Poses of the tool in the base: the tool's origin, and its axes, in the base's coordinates. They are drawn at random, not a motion.
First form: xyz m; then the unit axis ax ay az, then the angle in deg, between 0 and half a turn.
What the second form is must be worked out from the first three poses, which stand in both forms.
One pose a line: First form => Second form
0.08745 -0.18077 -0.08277 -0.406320 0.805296 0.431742 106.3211 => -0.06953 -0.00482 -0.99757 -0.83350 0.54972 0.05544 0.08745 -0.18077 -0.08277
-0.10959 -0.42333 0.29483 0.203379 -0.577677 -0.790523 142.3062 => -0.71720 -0.69381 0.06522 0.27290 -0.19352 0.94238 -0.10959 -0.42333 0.29483
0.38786 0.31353 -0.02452 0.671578 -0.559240 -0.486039 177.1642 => -0.09729 -0.77473 -0.62476 -0.72664 -0.37366 0.57652 0.38786 0.31353 -0.02452
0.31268 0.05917 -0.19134 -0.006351 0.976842 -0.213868 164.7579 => -0.96474 -0.06842 -0.25414 0.04404 0.91005 -0.41215 0.31268 0.05917 -0.19134
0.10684 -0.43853 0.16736 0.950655 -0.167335 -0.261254 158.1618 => 0.81440 -0.40392 -0.41666 -0.20956 -0.87425 0.43793 0.10684 -0.43853 0.16736
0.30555 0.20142 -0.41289 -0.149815 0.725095 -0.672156 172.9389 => -0.94770 -0.29906 0.11150 -0.13381 0.05512 -0.98947 0.30555 0.20142 -0.41289
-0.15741 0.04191 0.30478 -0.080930 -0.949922 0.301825 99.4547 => -0.15664 0.38723 0.90858 -0.20822 0.88631 -0.41364 -0.15741 0.04191 0.30478
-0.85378 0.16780 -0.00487 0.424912 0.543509 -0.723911 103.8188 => -0.01518 -0.41685 -0.90885 0.98906 0.12711 -0.07482 -0.85378 0.16780 -0.00487
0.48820 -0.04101 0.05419 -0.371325 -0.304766 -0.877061 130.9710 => -0.42739 -0.47485 0.76932 0.84959 -0.50189 0.16219 0.48820 -0.04101 0.05419
